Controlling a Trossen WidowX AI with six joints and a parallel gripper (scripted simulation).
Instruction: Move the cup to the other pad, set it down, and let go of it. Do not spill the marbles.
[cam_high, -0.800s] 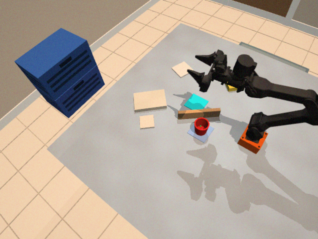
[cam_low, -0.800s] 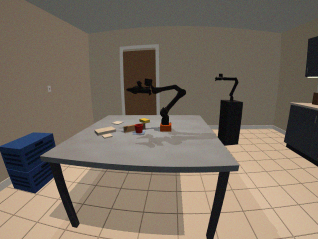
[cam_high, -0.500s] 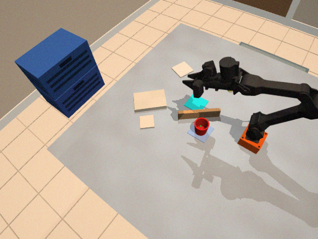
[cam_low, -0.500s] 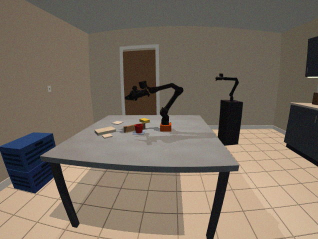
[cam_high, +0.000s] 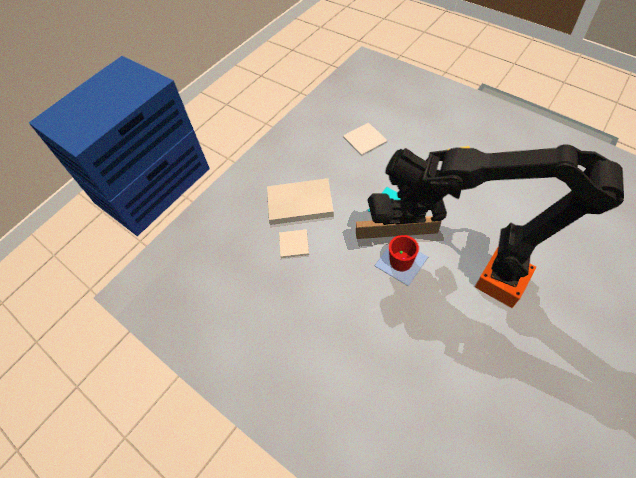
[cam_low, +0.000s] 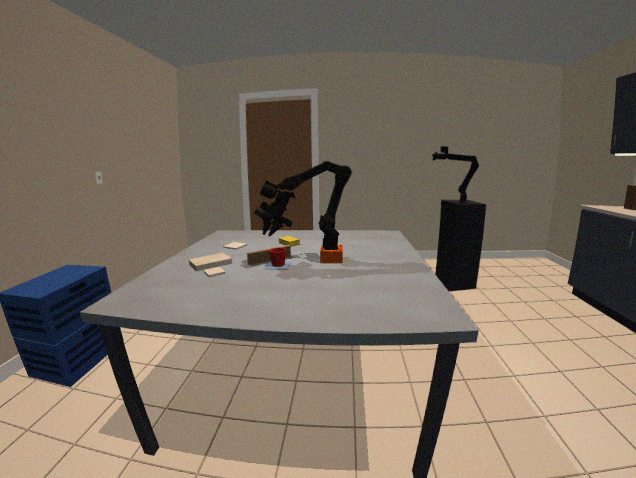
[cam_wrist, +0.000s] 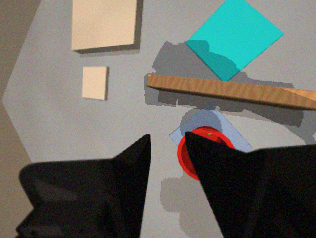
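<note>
The red cup lies 50 mm behind my gripper tip, 10 mm to the left of it and 100 mm below it. Also, from my gripper tip: wooden bar (70 mm to the right, 120 mm below); then cyan pad (40 mm ahead, 150 mm to the right, 150 mm below); then pale blue pad (50 mm behind, 10 mm to the left, 150 mm below).
</note>
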